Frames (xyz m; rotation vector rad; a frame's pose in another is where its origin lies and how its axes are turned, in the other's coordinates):
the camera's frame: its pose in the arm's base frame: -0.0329 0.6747 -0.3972 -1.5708 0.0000 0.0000
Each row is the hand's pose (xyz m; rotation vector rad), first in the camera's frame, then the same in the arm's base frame.
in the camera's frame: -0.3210 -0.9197 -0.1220 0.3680 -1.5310 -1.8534
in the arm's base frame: -0.3539 0.5527 0.5225 -0.3772 -2.3948 -0.2281
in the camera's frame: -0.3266 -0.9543 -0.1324 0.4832 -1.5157 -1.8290
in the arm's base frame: -0.3595 0.5423 0.5571 -0.2969 -2.3325 -0.2185
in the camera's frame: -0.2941 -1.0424 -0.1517 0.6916 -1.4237 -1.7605
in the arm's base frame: -0.3270 0.5230 0.6452 -0.1864 -2.1696 -0.2295
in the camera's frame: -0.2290 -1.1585 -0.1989 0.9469 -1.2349 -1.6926
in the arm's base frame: -0.2619 0.4758 0.7613 -0.0551 -1.9409 -0.3034
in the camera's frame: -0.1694 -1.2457 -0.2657 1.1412 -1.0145 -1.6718
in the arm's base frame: -0.2023 0.4090 0.8485 0.0512 -1.7442 -0.4268
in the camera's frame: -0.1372 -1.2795 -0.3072 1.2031 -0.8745 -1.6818
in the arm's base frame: -0.1701 0.3675 0.8823 0.0797 -1.6497 -0.5210
